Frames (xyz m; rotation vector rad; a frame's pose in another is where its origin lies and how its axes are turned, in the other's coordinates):
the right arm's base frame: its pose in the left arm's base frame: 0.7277 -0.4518 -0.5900 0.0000 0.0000 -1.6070
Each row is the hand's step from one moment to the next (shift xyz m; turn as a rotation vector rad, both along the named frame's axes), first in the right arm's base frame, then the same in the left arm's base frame.
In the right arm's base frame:
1: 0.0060 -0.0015 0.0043 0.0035 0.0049 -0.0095
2: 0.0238 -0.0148 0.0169 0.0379 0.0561 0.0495
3: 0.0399 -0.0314 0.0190 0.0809 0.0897 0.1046
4: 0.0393 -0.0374 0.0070 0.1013 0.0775 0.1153
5: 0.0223 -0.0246 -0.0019 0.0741 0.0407 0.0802
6: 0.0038 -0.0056 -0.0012 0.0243 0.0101 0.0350
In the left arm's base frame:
1: -0.0017 -0.0059 0.0043 0.0048 -0.0037 -0.0095
2: -0.0157 -0.0232 0.0169 0.0547 -0.0399 0.0495
3: -0.0328 -0.0387 0.0190 0.0867 -0.0841 0.1046
4: -0.0388 -0.0379 0.0070 0.0738 -0.1040 0.1153
5: -0.0254 -0.0214 -0.0019 0.0380 -0.0755 0.0802
6: -0.0057 -0.0036 -0.0012 0.0092 -0.0246 0.0350

